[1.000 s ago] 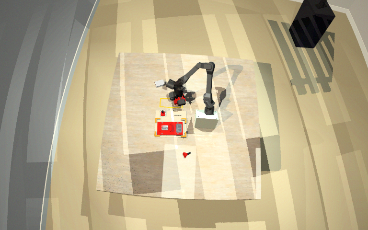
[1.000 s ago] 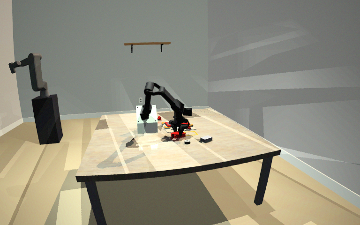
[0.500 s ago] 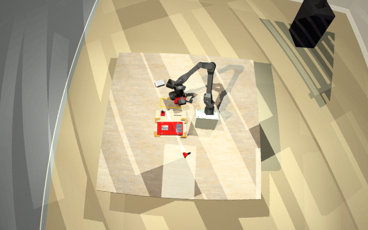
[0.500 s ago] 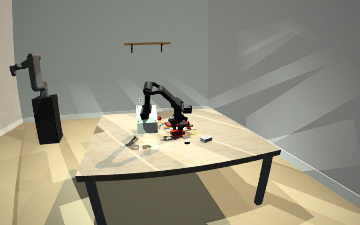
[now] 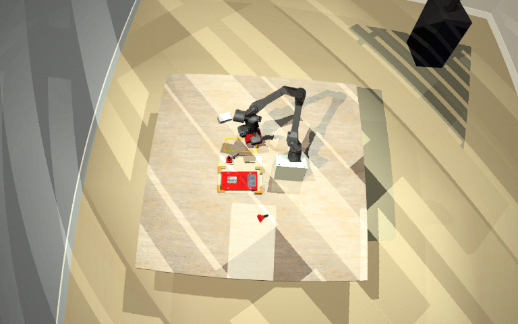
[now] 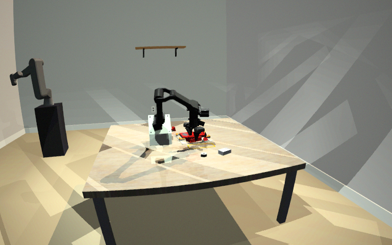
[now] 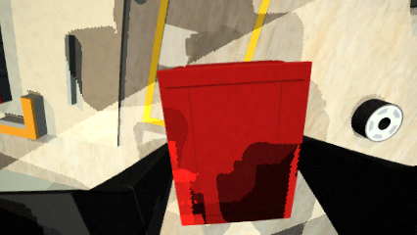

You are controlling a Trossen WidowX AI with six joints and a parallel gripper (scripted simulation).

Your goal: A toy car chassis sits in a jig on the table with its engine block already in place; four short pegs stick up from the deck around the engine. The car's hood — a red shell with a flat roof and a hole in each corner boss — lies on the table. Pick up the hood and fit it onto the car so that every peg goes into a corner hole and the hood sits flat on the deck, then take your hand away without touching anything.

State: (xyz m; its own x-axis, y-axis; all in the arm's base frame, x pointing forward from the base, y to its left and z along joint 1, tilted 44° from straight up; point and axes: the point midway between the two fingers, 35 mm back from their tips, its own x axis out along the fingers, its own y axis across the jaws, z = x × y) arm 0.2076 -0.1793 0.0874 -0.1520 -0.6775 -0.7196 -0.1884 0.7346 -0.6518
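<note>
The engine block lies 25 cm to the left of my gripper tip, 13 cm ahead of it and 4 cm below it. Round my gripper tip: red hood 1 cm above; small wheel 16 cm to the right, 6 cm below, 1 cm ahead.
</note>
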